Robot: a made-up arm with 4 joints. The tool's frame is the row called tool.
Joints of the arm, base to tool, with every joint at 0 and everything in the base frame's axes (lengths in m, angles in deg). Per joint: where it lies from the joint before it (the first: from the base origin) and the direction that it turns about. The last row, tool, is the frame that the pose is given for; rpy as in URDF.
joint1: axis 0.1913 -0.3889 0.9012 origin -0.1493 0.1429 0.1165
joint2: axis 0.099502 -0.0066 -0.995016 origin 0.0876 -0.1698 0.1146
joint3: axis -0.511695 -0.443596 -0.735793 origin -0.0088 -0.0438 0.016
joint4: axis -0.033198 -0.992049 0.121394 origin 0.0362 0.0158 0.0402
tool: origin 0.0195 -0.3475 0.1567 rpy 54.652 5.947 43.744
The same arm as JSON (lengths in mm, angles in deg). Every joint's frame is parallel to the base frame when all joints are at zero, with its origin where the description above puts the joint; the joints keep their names.
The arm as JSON. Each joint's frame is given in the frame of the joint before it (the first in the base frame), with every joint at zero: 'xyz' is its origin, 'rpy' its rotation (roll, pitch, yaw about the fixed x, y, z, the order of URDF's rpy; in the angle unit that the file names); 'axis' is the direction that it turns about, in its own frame. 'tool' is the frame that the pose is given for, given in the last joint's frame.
{
  "units": {
    "length": "mm",
    "angle": "deg"
  },
  "joints": [
    {
      "name": "joint1",
      "type": "revolute",
      "origin": {
        "xyz": [
          -149.3,
          142.9,
          116.5
        ],
        "rpy": [
          0.0,
          0.0,
          0.0
        ]
      },
      "axis": [
        0.1913,
        -0.3889,
        0.9012
      ]
    },
    {
      "name": "joint2",
      "type": "revolute",
      "origin": {
        "xyz": [
          87.6,
          -169.8,
          114.6
        ],
        "rpy": [
          0.0,
          0.0,
          0.0
        ]
      },
      "axis": [
        0.099502,
        -0.0066,
        -0.995016
      ]
    },
    {
      "name": "joint3",
      "type": "revolute",
      "origin": {
        "xyz": [
          -8.8,
          -43.8,
          16.0
        ],
        "rpy": [
          0.0,
          0.0,
          0.0
        ]
      },
      "axis": [
        -0.511695,
        -0.443596,
        -0.735793
      ]
    },
    {
      "name": "joint4",
      "type": "revolute",
      "origin": {
        "xyz": [
          36.2,
          15.8,
          40.2
        ],
        "rpy": [
          0.0,
          0.0,
          0.0
        ]
      },
      "axis": [
        -0.033202,
        -0.992048,
        0.121406
      ]
    }
  ],
  "tool": {
    "origin": {
      "xyz": [
        19.5,
        -347.5,
        156.7
      ],
      "rpy": [
        54.65,
        5.95,
        43.74
      ]
    }
  }
}

